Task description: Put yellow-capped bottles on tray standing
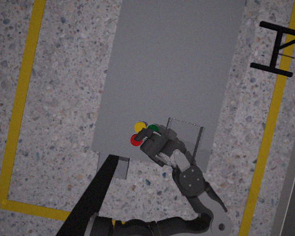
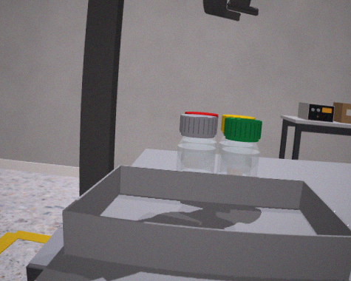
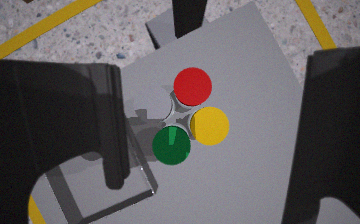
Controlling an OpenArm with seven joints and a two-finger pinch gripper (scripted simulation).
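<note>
Now: the green-capped bottle 2 cm ahead of my hand, 3 cm to the right of it and 22 cm below it. Also, from my hand: yellow-capped bottle: 2 cm ahead, 3 cm to the left, 22 cm below; grey-capped bottle: 4 cm behind, 3 cm to the right, 22 cm below; red-capped bottle: 4 cm behind, 4 cm to the left, 22 cm below.
</note>
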